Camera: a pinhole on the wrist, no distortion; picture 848 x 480 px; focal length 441.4 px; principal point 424.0 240.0 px. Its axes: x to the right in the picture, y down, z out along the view. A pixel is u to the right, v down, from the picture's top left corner.
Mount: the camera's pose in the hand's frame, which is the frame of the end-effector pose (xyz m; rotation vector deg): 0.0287 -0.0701 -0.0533 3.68 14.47 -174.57
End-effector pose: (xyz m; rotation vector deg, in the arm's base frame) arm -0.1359 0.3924 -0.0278 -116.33 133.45 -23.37
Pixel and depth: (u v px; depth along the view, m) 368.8 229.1 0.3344
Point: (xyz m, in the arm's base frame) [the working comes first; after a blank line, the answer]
In the camera's frame: -0.0418 -0.0083 0.3344

0.0190 0.2723 -0.2648
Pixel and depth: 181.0 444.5 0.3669
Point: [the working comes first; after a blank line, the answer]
In the camera's frame: -0.2020 0.1700 0.3669

0.1576 0.0809 -0.2133
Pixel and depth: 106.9 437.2 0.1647
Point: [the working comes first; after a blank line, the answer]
In the camera's frame: -0.1183 0.0736 0.1647

0.0169 0.2115 -0.0708
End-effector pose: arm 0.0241 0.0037 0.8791 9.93 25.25 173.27
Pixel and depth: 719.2 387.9 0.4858
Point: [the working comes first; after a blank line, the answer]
In the camera's frame: 0.3249 0.1628 0.4858

0.3874 0.4039 1.1170
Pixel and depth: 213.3 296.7 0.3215
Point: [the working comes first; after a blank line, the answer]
In the camera's frame: -0.1535 0.0413 0.3215

-0.1059 0.2393 1.1044
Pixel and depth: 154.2 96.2 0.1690
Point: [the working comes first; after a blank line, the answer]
In the camera's frame: -0.1033 -0.0551 0.1690

-0.0777 0.0850 1.0020
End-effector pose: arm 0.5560 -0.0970 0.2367 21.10 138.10 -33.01
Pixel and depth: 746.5 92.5 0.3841
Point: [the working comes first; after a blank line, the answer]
In the camera's frame: 0.2806 -0.1284 0.3841

0.9246 -0.3174 0.1845
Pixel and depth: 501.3 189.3 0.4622
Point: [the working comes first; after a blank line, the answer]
In the camera's frame: 0.0809 -0.0531 0.4622

0.7797 -0.3911 0.0257
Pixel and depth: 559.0 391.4 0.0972
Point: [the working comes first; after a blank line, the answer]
In the camera's frame: 0.0297 0.0333 0.0972

0.5277 -0.2196 0.2502
